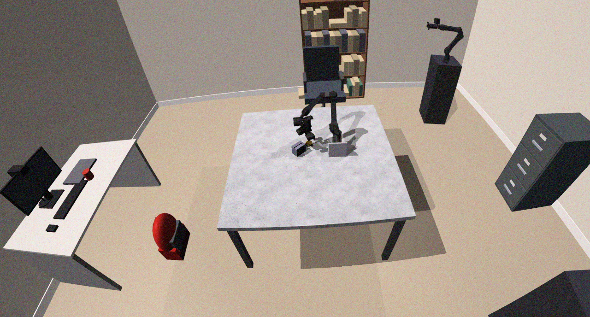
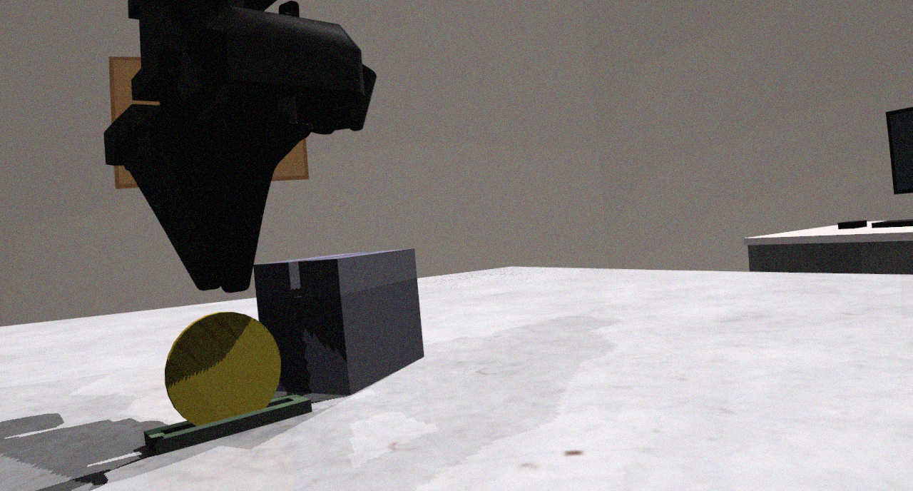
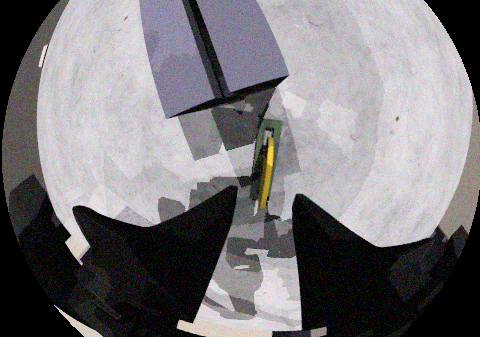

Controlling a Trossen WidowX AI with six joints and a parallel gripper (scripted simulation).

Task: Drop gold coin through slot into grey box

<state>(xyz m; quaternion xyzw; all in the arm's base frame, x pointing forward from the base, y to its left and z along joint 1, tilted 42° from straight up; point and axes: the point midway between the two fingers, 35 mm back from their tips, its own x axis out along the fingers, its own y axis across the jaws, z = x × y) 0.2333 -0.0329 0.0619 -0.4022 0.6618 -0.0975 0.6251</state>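
My gripper tip is now 40 mm above the gold coin.
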